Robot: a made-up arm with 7 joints.
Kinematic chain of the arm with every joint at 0, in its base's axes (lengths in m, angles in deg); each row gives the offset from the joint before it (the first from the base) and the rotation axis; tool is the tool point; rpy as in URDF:
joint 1: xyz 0 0 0.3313 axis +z
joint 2: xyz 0 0 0 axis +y
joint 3: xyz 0 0 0.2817 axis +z
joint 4: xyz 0.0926 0 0 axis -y
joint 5: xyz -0.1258 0 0.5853 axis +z
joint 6: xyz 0 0 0 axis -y
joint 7: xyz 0.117 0 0 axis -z
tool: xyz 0 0 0 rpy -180 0 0
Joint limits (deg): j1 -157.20..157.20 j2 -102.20..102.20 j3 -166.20..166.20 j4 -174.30..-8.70 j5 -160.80..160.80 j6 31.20..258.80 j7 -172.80..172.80
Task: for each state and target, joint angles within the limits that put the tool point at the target. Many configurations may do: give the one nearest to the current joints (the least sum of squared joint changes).
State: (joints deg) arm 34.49 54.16 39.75 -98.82 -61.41 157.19 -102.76
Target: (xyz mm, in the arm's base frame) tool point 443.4 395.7 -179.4
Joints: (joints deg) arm 16.18 61.21 12.70 -110.74 -61.71 157.28 -102.76
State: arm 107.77 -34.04 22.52 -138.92 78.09 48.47 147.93
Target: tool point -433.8 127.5 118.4
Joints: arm 123.83 -22.52 37.26 -164.72 74.67 40.81 147.93
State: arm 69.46 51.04 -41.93 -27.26 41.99 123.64 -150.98
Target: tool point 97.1 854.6 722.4
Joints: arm 86.40 68.95 -42.20 -8.70 41.82 153.82 -150.98
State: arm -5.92 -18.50 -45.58 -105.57 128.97 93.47 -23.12
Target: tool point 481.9 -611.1 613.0
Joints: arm -4.26 -7.90 -45.41 -105.93 128.94 92.60 -23.12
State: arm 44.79 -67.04 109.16 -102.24 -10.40 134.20 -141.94
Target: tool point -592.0 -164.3 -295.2
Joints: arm 58.61 -84.96 146.30 -97.82 -13.75 133.00 -141.94
